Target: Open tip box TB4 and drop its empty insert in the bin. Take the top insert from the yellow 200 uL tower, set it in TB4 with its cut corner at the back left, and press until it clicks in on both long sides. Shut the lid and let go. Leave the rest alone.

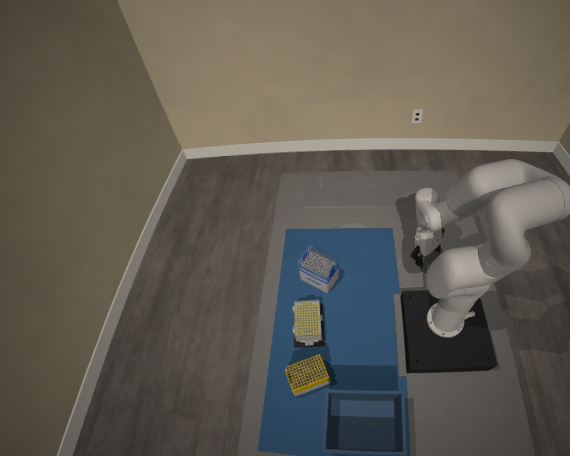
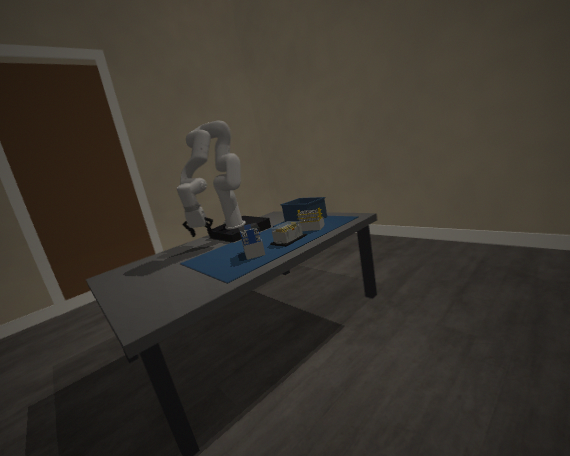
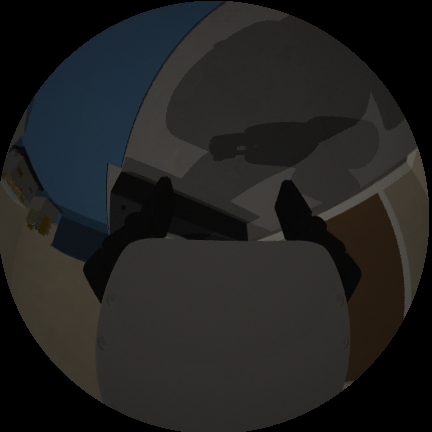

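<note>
My gripper [image 1: 428, 252] [image 2: 201, 233] [image 3: 226, 190] is open and empty, above the grey table beyond the blue mat's edge, well away from the boxes. A pale box with a yellow grid top [image 1: 308, 320] [image 2: 287, 233] [image 3: 22, 175] sits on a black base in the middle of the row. It appears to be TB4, but no label is readable and I cannot tell the lid from the box. A yellow-topped stack [image 1: 307, 374] [image 2: 311, 220] [image 3: 41, 216], apparently the 200 uL tower, stands turned between it and the bin [image 1: 364, 393] [image 2: 304, 202] [image 3: 80, 237]. Cut corners are too small to tell.
A blue and white box of tips [image 1: 319, 270] [image 2: 253, 245] stands at an angle at the other end of the row. The blue mat [image 1: 360, 310] [image 2: 215, 265] [image 3: 90, 100] lies under the boxes. The arm's black base plate [image 1: 415, 350] [image 3: 215, 217] is beside the mat.
</note>
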